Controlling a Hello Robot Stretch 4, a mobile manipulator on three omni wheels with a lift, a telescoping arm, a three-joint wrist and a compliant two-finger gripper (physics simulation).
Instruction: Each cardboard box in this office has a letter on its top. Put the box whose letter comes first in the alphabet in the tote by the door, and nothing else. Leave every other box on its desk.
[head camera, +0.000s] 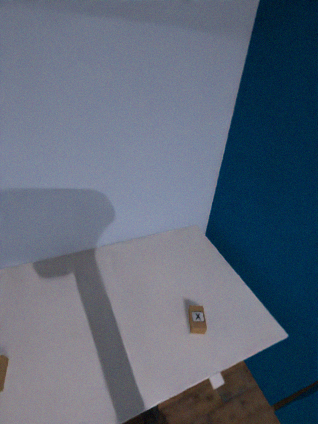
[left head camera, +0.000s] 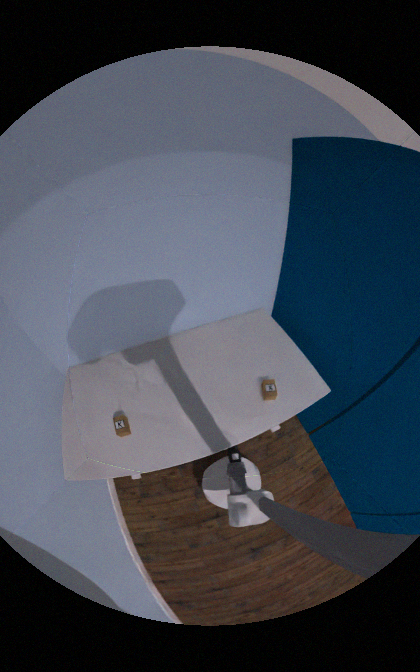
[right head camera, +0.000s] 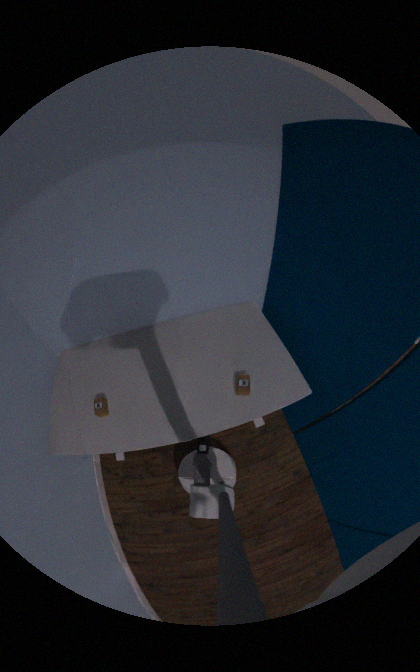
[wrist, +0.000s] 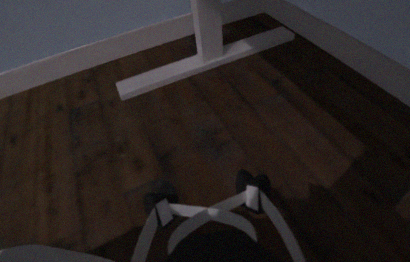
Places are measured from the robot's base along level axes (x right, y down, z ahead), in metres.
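Where they show: gripper, fingertip midpoint: (wrist: 206, 190).
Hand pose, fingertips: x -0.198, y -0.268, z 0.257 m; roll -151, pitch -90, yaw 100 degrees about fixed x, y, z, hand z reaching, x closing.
Note:
Each offset is from my fingertips to the top centre of the thing. "pt": to the spot under its first point. Level surfaces: height alone.
A cardboard box @[dx +0.395, dy -0.474, dz +0.198 m] (head camera: 197, 328) (left head camera: 269, 396) (right head camera: 243, 390) with X on its top stands near the right end of the white desk @[dy -0.424 m] (head camera: 150, 285) (left head camera: 220, 360) (right head camera: 200, 350). A second cardboard box @[pt dx -0.306, dy -0.443, dz +0.053 m] (head camera: 3, 372) (left head camera: 123, 432) (right head camera: 102, 412) stands at the left part of the desk; its label reads K in the left head view, and it is cut off by the edge in the head view. My gripper (wrist: 206, 190) is open and empty, low over the wooden floor, with its tips apart. Its fingers cannot be made out in the head views. The tote does not show.
A white desk leg @[pt dx -0.636, dy +0.174, dz +0.075 m] (wrist: 207, 35) with a long foot @[pt dx -0.583, dy +0.271, dz -0.104 m] (wrist: 160, 77) stands ahead of the fingers near the wall corner. A blue partition (head camera: 280, 200) (left head camera: 350, 250) (right head camera: 340, 240) rises beyond the desk's right end. A pale wall (head camera: 115, 125) stands behind the desk. My arm is in front of the desk.

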